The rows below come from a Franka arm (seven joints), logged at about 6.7 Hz.
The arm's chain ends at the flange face. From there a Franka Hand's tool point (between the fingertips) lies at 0.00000 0.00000 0.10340 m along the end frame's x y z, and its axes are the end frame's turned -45 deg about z.
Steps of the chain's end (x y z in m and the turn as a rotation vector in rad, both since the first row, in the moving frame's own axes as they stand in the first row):
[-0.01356 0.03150 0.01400 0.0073 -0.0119 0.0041]
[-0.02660 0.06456 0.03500 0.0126 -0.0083 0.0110]
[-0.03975 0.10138 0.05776 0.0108 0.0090 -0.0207]
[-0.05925 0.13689 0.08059 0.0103 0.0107 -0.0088]
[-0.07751 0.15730 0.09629 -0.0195 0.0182 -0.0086]
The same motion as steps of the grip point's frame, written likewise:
[-0.03220 0.01128 0.01399 0.0136 -0.0033 0.0041]
[-0.06414 0.02532 0.03499 0.0148 0.0030 0.0110]
[-0.09835 0.04343 0.05775 0.0013 0.0140 -0.0207]
[-0.13716 0.05492 0.08058 -0.0003 0.0148 -0.0088]
[-0.16612 0.05918 0.09625 -0.0267 -0.0009 -0.0086]

